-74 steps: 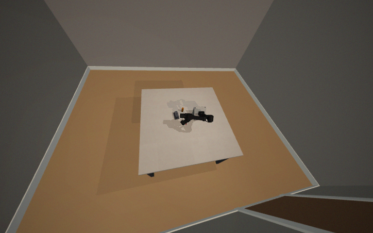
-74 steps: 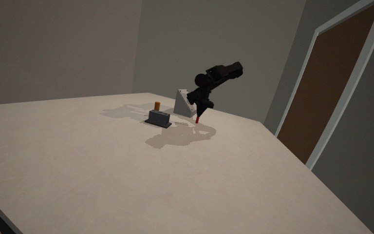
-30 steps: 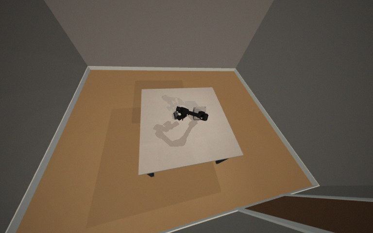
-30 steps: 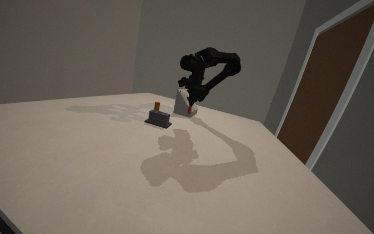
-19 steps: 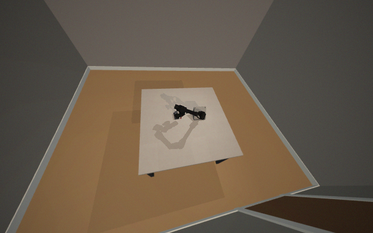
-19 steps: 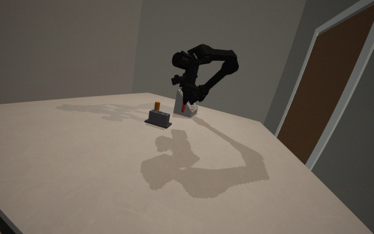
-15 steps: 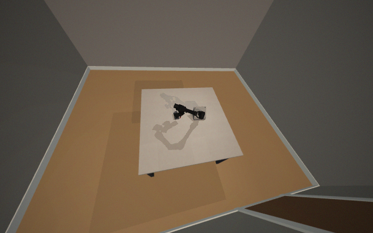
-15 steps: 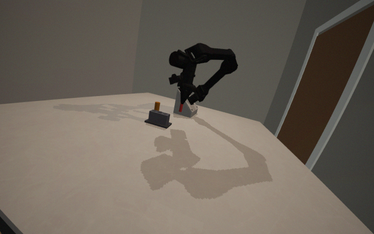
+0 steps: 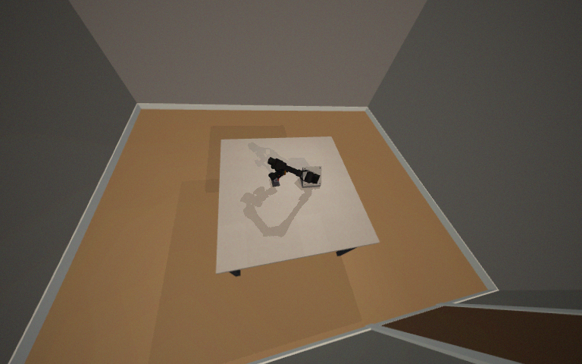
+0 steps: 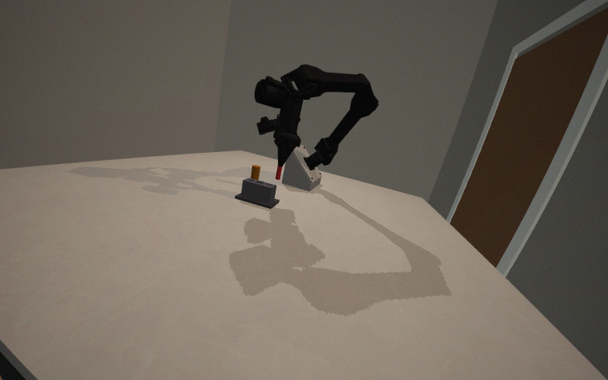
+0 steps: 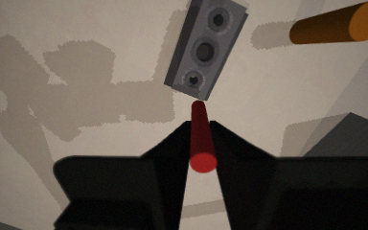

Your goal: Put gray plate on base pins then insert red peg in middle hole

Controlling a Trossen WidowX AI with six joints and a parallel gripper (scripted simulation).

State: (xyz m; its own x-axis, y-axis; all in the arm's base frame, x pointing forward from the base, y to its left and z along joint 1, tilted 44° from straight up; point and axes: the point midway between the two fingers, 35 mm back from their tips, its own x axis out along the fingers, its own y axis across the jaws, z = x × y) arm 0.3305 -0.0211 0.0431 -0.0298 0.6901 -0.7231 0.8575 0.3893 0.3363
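Now: the gray plate 2 cm ahead of my gripper tip, 5 cm to the right of it and 7 cm below it. From my gripper tip the other things lie so: orange peg: 8 cm behind, 13 cm to the right, 8 cm below; then dark base: 2 cm ahead, 5 cm to the right, 11 cm below; then red peg: right at my gripper tip.
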